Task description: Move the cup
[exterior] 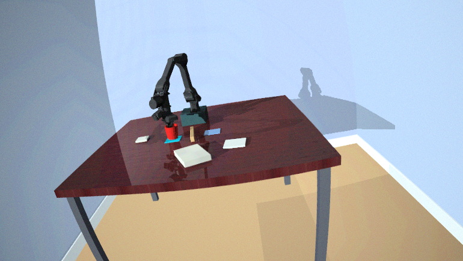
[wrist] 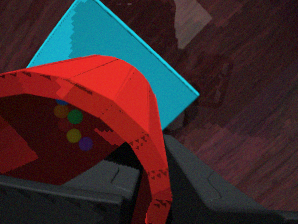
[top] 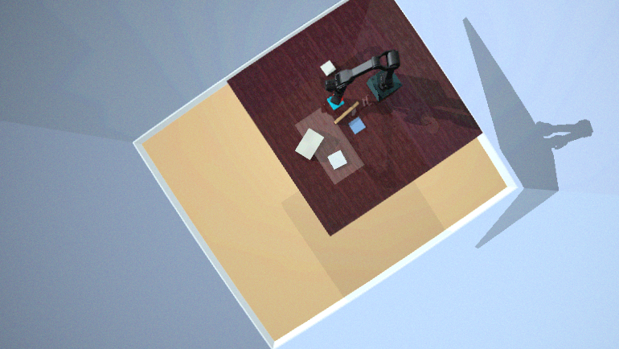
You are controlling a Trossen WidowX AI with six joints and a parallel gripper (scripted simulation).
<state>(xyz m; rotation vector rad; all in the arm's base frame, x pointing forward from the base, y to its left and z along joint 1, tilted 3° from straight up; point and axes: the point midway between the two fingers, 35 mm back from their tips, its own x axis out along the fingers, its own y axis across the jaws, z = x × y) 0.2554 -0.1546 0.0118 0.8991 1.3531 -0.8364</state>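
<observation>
The red cup lies 30 mm ahead of my gripper tip and 10 mm to the left of it. Also, from my gripper tip: wooden stick: 30 mm ahead, 120 mm to the left, 40 mm below; cyan pad: 30 mm ahead, 10 mm to the left, 50 mm below; blue pad: 30 mm ahead, 230 mm to the left, 50 mm below.
</observation>
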